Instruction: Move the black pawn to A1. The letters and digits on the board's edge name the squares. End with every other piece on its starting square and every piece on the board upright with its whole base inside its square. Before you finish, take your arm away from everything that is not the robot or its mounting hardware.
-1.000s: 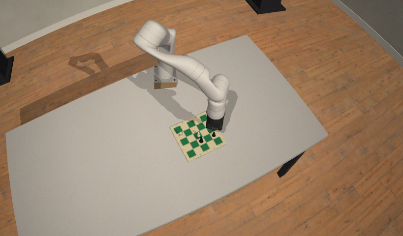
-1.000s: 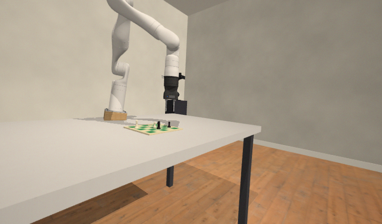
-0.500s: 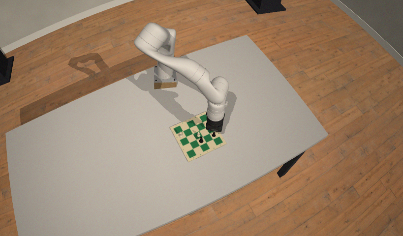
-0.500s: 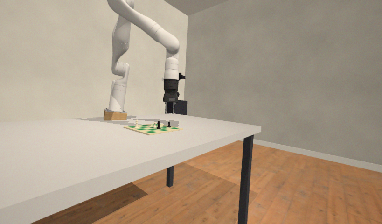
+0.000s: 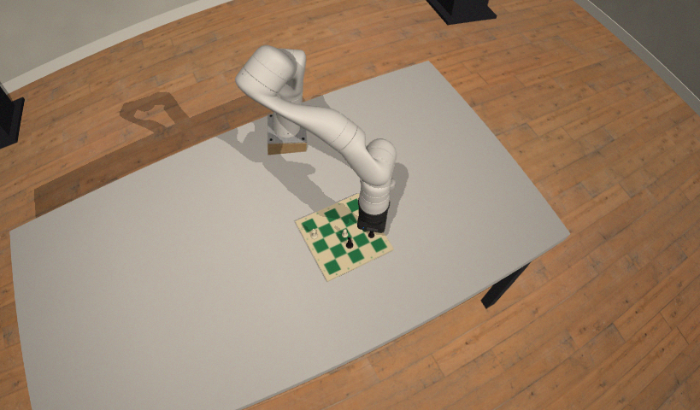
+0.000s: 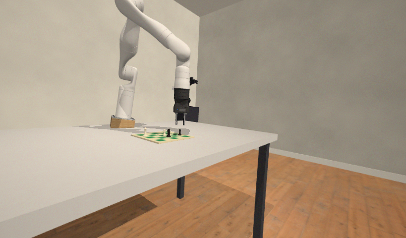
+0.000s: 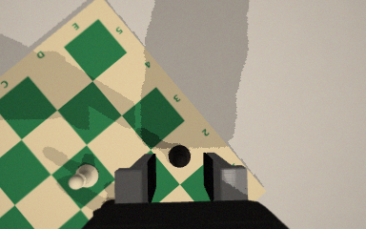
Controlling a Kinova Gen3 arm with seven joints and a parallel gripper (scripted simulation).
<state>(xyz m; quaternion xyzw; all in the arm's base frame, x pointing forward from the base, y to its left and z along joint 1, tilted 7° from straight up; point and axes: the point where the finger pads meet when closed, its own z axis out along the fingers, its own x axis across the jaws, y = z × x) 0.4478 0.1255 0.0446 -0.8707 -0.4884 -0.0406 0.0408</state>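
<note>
Right now my hand is 6 cm above the black pawn. From my hand the other things lie so: chessboard 8 cm to the right, 7 cm below, 3 cm behind; then black knight 7 cm to the right, 6 cm below, 1 cm ahead; then white pawn 7 cm to the right, 6 cm below, 3 cm behind.
</note>
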